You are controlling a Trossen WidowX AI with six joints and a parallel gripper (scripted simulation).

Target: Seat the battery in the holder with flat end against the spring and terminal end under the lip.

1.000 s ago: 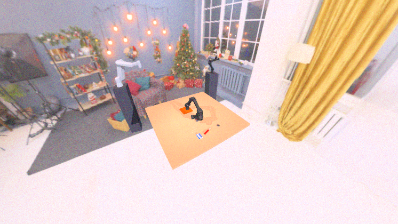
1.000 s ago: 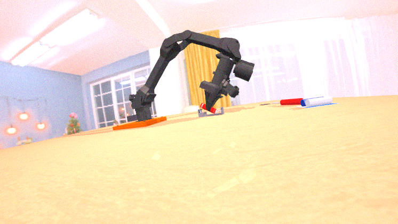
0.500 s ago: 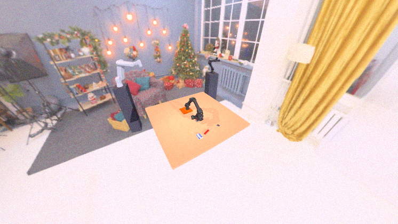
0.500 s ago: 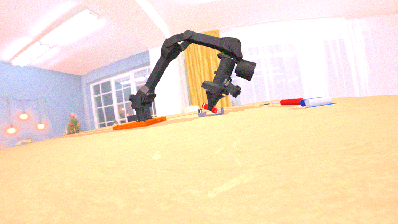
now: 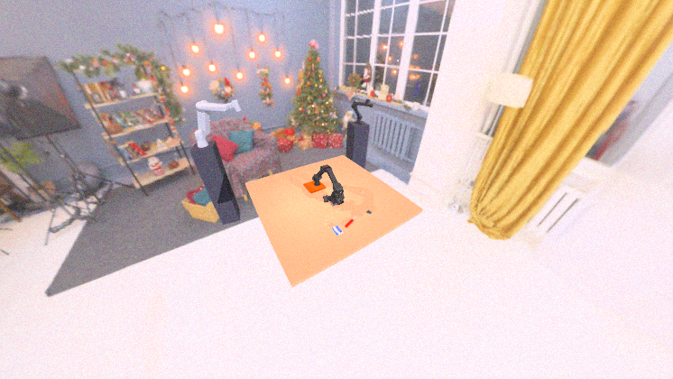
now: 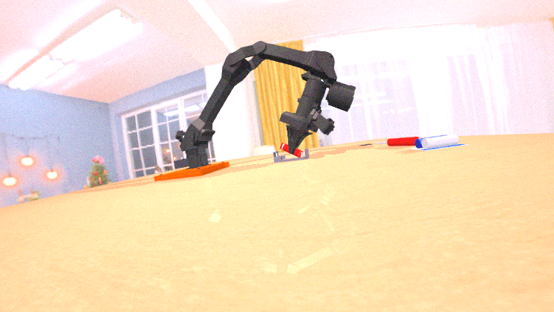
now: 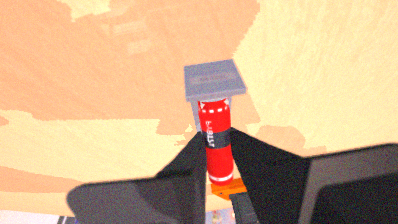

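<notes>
My gripper tip is 10 mm below the battery. Also, from my gripper tip: small dark object (260 mm to the left, 240 mm ahead, 20 mm below).
</notes>
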